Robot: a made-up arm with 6 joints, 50 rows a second.
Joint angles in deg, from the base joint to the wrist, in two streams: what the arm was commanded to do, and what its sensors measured. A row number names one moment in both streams.
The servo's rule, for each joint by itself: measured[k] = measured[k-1] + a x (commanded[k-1-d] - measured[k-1]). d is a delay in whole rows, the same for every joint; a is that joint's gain. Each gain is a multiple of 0.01, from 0.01 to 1. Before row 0 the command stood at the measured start. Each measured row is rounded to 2 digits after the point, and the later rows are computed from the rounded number. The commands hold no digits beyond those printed.
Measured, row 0:
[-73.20, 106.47, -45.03, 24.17, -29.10, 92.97]
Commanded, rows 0 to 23:
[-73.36, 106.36, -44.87, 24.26, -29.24, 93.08]
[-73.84, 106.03, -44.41, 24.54, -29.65, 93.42]
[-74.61, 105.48, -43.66, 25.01, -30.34, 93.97]
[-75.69, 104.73, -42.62, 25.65, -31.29, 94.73]
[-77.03, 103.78, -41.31, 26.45, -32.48, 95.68]
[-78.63, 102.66, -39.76, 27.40, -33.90, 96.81]
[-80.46, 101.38, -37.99, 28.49, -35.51, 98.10]
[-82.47, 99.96, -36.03, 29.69, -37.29, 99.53]
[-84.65, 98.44, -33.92, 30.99, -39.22, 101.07]
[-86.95, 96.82, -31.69, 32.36, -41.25, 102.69]
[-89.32, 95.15, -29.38, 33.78, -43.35, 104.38]
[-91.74, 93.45, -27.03, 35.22, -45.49, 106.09]
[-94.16, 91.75, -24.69, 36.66, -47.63, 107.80]
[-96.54, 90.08, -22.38, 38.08, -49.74, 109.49]
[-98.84, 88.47, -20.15, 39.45, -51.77, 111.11]
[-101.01, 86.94, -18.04, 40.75, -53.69, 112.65]
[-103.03, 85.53, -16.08, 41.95, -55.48, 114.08]
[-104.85, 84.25, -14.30, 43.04, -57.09, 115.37]
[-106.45, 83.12, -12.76, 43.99, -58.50, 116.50]
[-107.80, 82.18, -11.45, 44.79, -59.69, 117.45]
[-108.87, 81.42, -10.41, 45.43, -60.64, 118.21]
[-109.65, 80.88, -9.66, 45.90, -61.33, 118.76]
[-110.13, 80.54, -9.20, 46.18, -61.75, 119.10]
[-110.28, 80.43, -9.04, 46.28, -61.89, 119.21]
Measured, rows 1 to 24:
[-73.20, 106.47, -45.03, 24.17, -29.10, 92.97]
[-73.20, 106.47, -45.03, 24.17, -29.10, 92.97]
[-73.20, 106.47, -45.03, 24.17, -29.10, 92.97]
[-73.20, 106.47, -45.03, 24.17, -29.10, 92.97]
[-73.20, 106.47, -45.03, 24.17, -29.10, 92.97]
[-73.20, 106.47, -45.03, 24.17, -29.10, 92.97]
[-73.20, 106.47, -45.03, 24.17, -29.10, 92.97]
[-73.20, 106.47, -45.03, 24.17, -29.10, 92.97]
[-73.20, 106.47, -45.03, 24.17, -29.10, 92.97]
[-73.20, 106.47, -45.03, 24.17, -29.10, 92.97]
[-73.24, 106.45, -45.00, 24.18, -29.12, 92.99]
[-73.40, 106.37, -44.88, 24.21, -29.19, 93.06]
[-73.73, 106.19, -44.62, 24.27, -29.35, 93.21]
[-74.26, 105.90, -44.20, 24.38, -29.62, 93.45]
[-75.01, 105.48, -43.59, 24.55, -30.02, 93.81]
[-75.99, 104.92, -42.79, 24.78, -30.56, 94.29]
[-77.20, 104.21, -41.78, 25.08, -31.25, 94.90]
[-78.62, 103.36, -40.57, 25.45, -32.10, 95.64]
[-80.25, 102.38, -39.17, 25.89, -33.10, 96.51]
[-82.06, 101.27, -37.60, 26.41, -34.24, 97.50]
[-84.02, 100.05, -35.87, 27.00, -35.52, 98.60]
[-86.10, 98.73, -34.01, 27.66, -36.92, 99.80]
[-88.28, 97.33, -32.05, 28.38, -38.42, 101.08]
[-90.51, 95.88, -30.02, 29.16, -40.00, 102.43]
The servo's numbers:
d 10
a 0.27 0.20 0.21 0.08 0.14 0.16

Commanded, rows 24 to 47:
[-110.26, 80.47, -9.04, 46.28, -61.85, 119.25]
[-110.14, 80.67, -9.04, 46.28, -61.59, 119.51]
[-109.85, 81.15, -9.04, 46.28, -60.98, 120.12]
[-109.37, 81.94, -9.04, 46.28, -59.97, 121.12]
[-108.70, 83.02, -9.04, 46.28, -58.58, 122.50]
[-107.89, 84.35, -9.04, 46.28, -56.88, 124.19]
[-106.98, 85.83, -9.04, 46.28, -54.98, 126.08]
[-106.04, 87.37, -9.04, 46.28, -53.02, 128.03]
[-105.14, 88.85, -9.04, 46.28, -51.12, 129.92]
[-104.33, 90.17, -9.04, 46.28, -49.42, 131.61]
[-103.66, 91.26, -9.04, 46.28, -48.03, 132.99]
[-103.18, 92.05, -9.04, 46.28, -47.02, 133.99]
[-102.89, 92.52, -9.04, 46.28, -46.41, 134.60]
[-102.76, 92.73, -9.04, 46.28, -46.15, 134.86]
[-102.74, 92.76, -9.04, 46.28, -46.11, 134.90]
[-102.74, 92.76, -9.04, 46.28, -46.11, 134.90]
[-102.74, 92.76, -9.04, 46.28, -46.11, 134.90]
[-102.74, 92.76, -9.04, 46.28, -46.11, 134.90]
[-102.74, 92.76, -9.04, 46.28, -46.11, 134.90]
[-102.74, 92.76, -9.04, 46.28, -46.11, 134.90]
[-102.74, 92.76, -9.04, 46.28, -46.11, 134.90]
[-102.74, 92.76, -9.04, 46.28, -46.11, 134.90]
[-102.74, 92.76, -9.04, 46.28, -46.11, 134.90]
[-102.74, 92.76, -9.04, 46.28, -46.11, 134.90]
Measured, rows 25 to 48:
[-92.76, 94.40, -27.95, 29.98, -41.65, 103.82]
[-94.99, 92.91, -25.87, 30.84, -43.34, 105.23]
[-97.16, 91.43, -23.81, 31.73, -45.04, 106.65]
[-99.24, 89.99, -21.81, 32.63, -46.73, 108.05]
[-101.19, 88.62, -19.91, 33.54, -48.38, 109.40]
[-102.97, 87.33, -18.13, 34.44, -49.96, 110.69]
[-104.56, 86.15, -16.51, 35.32, -51.46, 111.89]
[-105.93, 85.10, -15.07, 36.17, -52.84, 112.99]
[-107.06, 84.19, -13.84, 36.97, -54.09, 113.97]
[-107.93, 83.44, -12.83, 37.71, -55.18, 114.81]
[-108.56, 82.85, -12.03, 38.40, -56.11, 115.52]
[-108.99, 82.41, -11.40, 39.03, -56.88, 116.16]
[-109.22, 82.16, -10.90, 39.61, -57.45, 116.79]
[-109.26, 82.12, -10.51, 40.14, -57.80, 117.48]
[-109.11, 82.30, -10.20, 40.63, -57.91, 118.28]
[-108.78, 82.71, -9.96, 41.08, -57.77, 119.23]
[-108.29, 83.33, -9.77, 41.50, -57.38, 120.33]
[-107.68, 84.14, -9.62, 41.88, -56.77, 121.56]
[-106.99, 85.08, -9.50, 42.23, -55.98, 122.90]
[-106.27, 86.10, -9.40, 42.55, -55.06, 124.29]
[-105.57, 87.13, -9.32, 42.85, -54.08, 125.68]
[-104.92, 88.11, -9.26, 43.12, -53.09, 127.01]
[-104.37, 88.99, -9.21, 43.37, -52.15, 128.22]
[-103.94, 89.74, -9.17, 43.60, -51.31, 129.28]

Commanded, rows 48 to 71:
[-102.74, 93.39, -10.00, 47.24, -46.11, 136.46]
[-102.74, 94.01, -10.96, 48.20, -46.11, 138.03]
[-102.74, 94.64, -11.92, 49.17, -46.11, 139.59]
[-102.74, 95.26, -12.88, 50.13, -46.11, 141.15]
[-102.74, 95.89, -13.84, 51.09, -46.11, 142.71]
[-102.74, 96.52, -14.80, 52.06, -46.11, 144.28]
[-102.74, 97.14, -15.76, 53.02, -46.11, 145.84]
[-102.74, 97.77, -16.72, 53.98, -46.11, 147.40]
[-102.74, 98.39, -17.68, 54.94, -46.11, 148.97]
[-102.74, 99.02, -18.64, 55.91, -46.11, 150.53]
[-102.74, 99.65, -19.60, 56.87, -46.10, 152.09]
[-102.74, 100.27, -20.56, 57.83, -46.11, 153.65]
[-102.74, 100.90, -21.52, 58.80, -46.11, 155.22]
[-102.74, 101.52, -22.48, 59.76, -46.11, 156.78]
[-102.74, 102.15, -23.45, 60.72, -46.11, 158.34]
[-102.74, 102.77, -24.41, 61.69, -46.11, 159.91]
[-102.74, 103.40, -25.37, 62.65, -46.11, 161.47]
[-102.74, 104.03, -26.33, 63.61, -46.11, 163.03]
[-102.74, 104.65, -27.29, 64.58, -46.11, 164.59]
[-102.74, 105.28, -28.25, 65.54, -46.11, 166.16]
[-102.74, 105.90, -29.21, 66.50, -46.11, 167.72]
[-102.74, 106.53, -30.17, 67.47, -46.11, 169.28]
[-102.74, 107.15, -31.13, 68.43, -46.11, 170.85]
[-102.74, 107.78, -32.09, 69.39, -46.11, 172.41]
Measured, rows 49 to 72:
[-103.62, 90.34, -9.14, 43.81, -50.58, 130.18]
[-103.38, 90.82, -9.12, 44.01, -49.95, 130.94]
[-103.21, 91.21, -9.10, 44.19, -49.41, 131.57]
[-103.08, 91.52, -9.09, 44.36, -48.95, 132.10]
[-102.99, 91.77, -9.08, 44.51, -48.55, 132.55]
[-102.92, 91.97, -9.07, 44.65, -48.21, 132.93]
[-102.87, 92.13, -9.06, 44.78, -47.92, 133.25]
[-102.83, 92.26, -9.06, 44.90, -47.67, 133.51]
[-102.81, 92.36, -9.06, 45.01, -47.45, 133.73]
[-102.79, 92.44, -9.06, 45.11, -47.26, 133.92]
[-102.78, 92.63, -9.26, 45.28, -47.10, 134.33]
[-102.77, 92.91, -9.62, 45.51, -46.96, 134.92]
[-102.76, 93.26, -10.10, 45.80, -46.84, 135.67]
[-102.75, 93.66, -10.68, 46.15, -46.74, 136.55]
[-102.75, 94.11, -11.34, 46.55, -46.65, 137.54]
[-102.75, 94.59, -12.07, 46.99, -46.57, 138.62]
[-102.75, 95.10, -12.84, 47.47, -46.51, 139.78]
[-102.75, 95.63, -13.65, 47.99, -46.45, 141.00]
[-102.75, 96.18, -14.50, 48.55, -46.40, 142.28]
[-102.75, 96.75, -15.37, 49.14, -46.36, 143.60]
[-102.75, 97.33, -16.26, 49.76, -46.32, 144.96]
[-102.75, 97.92, -17.16, 50.41, -46.29, 146.35]
[-102.75, 98.52, -18.08, 51.08, -46.26, 147.77]
[-102.75, 99.12, -19.00, 51.77, -46.24, 149.21]

